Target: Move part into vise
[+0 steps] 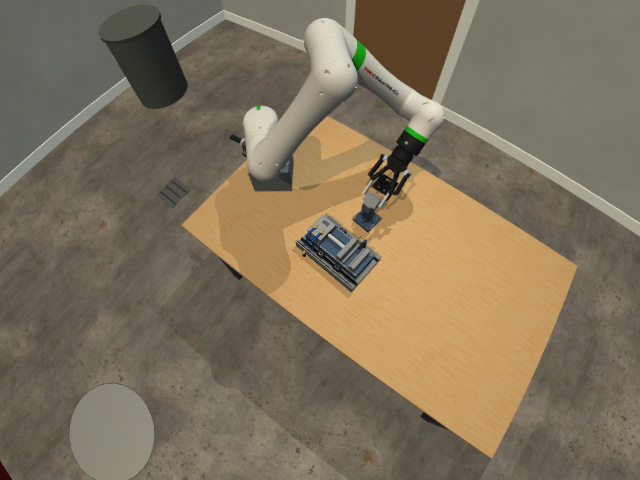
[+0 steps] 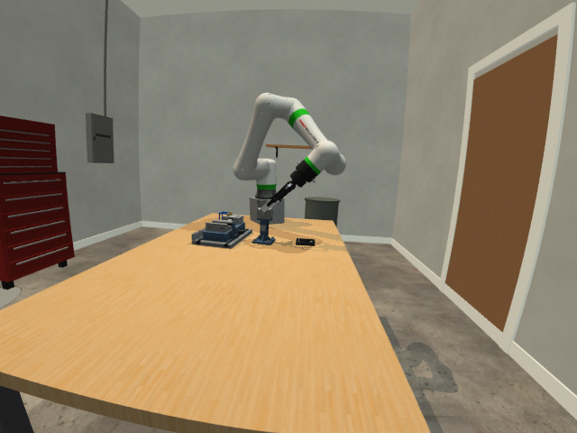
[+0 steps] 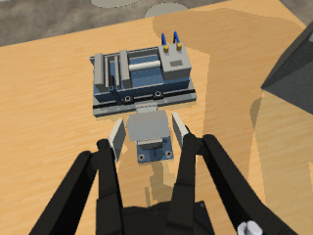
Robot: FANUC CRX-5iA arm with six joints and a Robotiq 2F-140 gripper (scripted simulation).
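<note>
The part lies 30 mm below my hand and 10 mm to the right of it. Round my hand: white cylinder rod 210 mm to the right, 100 mm below, 50 mm behind; then work stop 180 mm to the right, 90 mm below, 40 mm ahead; then moving jaw 220 mm to the right, 100 mm below.
</note>
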